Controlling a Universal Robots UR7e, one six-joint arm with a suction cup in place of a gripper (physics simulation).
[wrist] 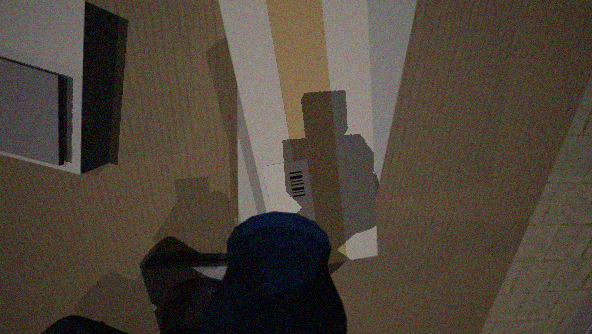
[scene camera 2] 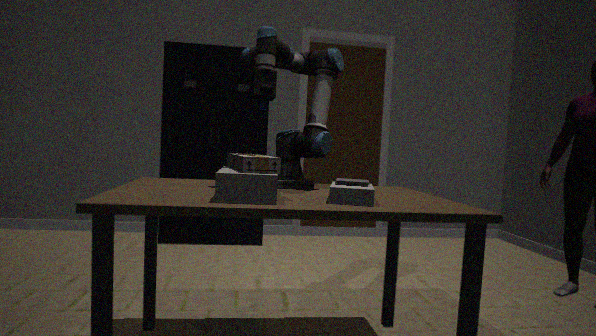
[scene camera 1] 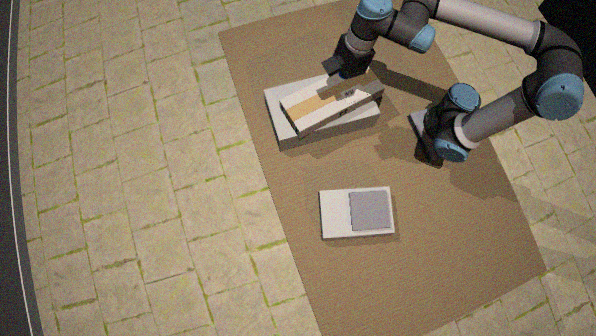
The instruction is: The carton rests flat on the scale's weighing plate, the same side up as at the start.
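Seen in the pictures: hand, its tool point: [wrist: 279, 253] [scene camera 2: 262, 110]; arm's base, origin of its link: [wrist: 205, 303] [scene camera 2: 287, 179].
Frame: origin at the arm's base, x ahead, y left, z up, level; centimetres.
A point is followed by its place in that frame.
The carton [scene camera 1: 311, 107] {x 44.6, y -20.8, z 11.9 cm} [scene camera 2: 252, 163] {x 52.5, y -24.4, z 9.7 cm} [wrist: 300, 65] {x 43.0, y -21.7, z 11.9 cm}, white with a tan tape strip and a barcode label, lies flat and turned at an angle on top of a larger white box [scene camera 1: 273, 107] {x 54.8, y -28.6, z 6.4 cm} [scene camera 2: 246, 186] {x 56.5, y -26.6, z 2.4 cm} [wrist: 392, 55] {x 44.0, y -33.2, z 6.5 cm}. The scale [scene camera 1: 334, 214] {x 51.9, y 12.2, z 2.6 cm} [scene camera 2: 351, 196] {x 55.7, y 10.3, z -0.3 cm} [wrist: 42, 30] {x 50.1, y 9.3, z 2.6 cm} stands apart from them on the table, and its grey weighing plate [scene camera 1: 370, 210] {x 41.2, y 16.3, z 4.2 cm} [scene camera 2: 352, 182] {x 47.0, y 13.8, z 3.8 cm} [wrist: 30, 112] {x 40.6, y 13.3, z 4.2 cm} is bare. My blue suction cup [scene camera 1: 343, 75] [wrist: 278, 245] is off and holds nothing. It hangs high above the barcode end of the carton, and the arm's shadow falls across the carton's top. The cup is hard to make out in scene camera 2.
The brown table [scene camera 1: 450, 240] {x 18.0, y 37.9, z -3.3 cm} [scene camera 2: 165, 192] {x 31.4, y -53.3, z -3.4 cm} bears everything. The arm's base [scene camera 1: 434, 135] {x 6.7, y 2.7, z 3.0 cm} stands on it to the right of the white box in scene camera 1. A dark cabinet [scene camera 2: 210, 125] and a door [scene camera 2: 362, 115] are behind. A person [scene camera 2: 577, 150] stands at the right.
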